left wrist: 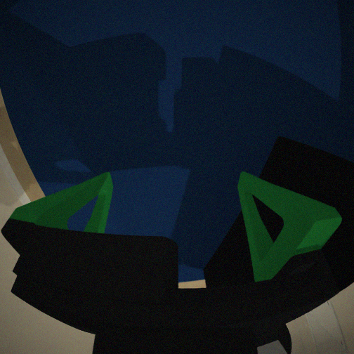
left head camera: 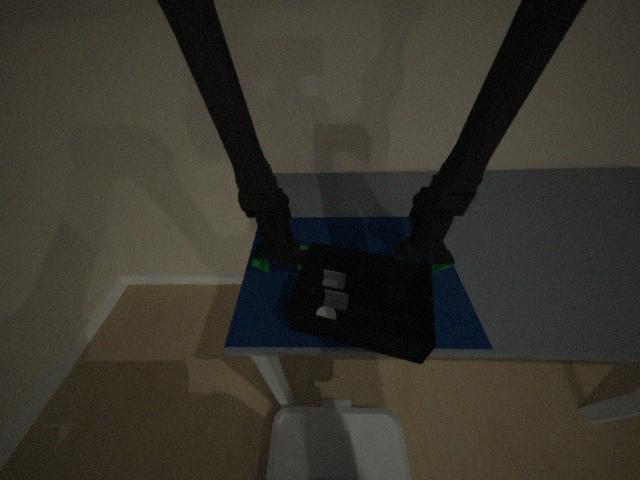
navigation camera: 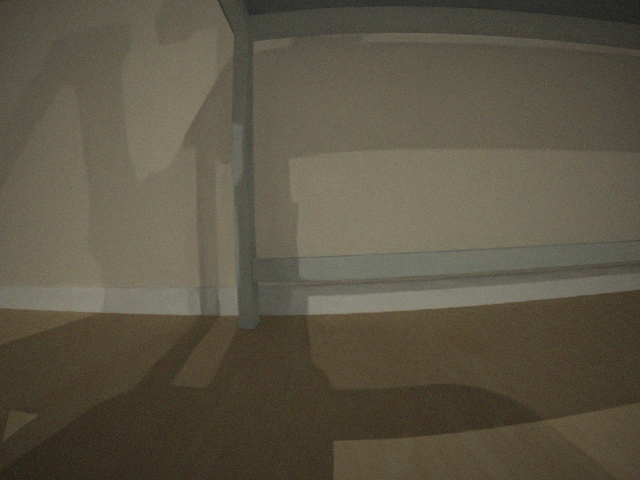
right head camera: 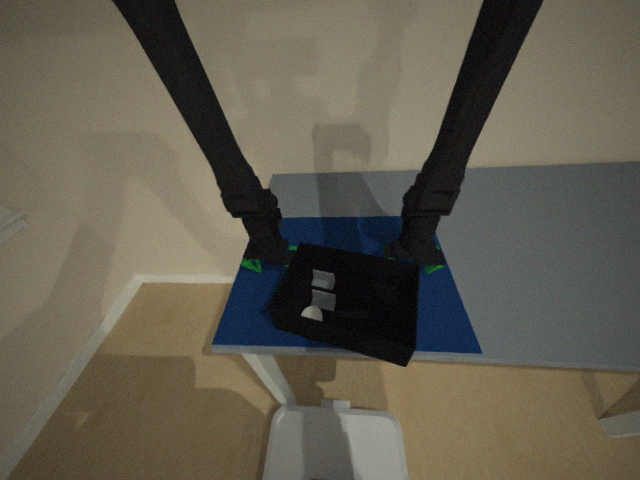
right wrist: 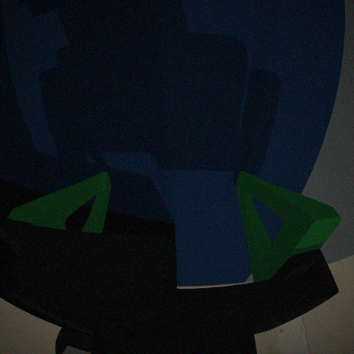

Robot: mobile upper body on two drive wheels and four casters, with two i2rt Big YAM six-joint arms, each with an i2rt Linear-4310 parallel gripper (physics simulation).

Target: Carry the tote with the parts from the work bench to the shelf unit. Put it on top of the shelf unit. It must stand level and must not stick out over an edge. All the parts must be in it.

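Frame: origin at the left arm's base, x back, y right, z up, level; millimetres.
Seen in the pictures: left gripper, between the fingertips: [left head camera: 285,272] [right head camera: 276,271].
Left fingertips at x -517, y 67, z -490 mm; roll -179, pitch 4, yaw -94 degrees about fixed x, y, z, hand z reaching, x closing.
Observation:
Offsets run from my left fingertips to a thing's top centre. "*": to the spot under its first point. Level surfaces: height alone.
The black tote @(dx +106, dy +199, dz +96 mm) [left head camera: 361,342] [right head camera: 346,341] [left wrist: 305,167] [right wrist: 145,225] is turned askew on the blue mat @(dz -4 mm) [left head camera: 248,325] [right head camera: 235,325], its near right corner reaching over the bench's front edge in the head views. Two grey angled parts @(* dx +32, dy +136, dz +10 mm) [left head camera: 333,279] [right head camera: 323,279] and a pale round part @(dx +144, dy +116, dz +23 mm) [left head camera: 326,312] [right head camera: 312,313] lie in its left half. My left gripper [left head camera: 281,262] [right head camera: 271,260] [left wrist: 175,178] is open at the tote's far left corner. My right gripper [left head camera: 421,260] [right head camera: 412,261] [right wrist: 173,178] is open at its far right corner. The shelf unit is not identifiable.
The grey work bench @(dz -6 mm) [left head camera: 547,268] [right head camera: 547,268] extends right; its leg @(* dx -455, dy -55, dz -603 mm) [navigation camera: 245,206] shows in the navigation view. A wall [left head camera: 129,180] [right head camera: 129,180] stands behind and left. The robot's light base [left head camera: 377,439] [right head camera: 372,439] is in front. A pale object [right head camera: 10,222] shows at far left.

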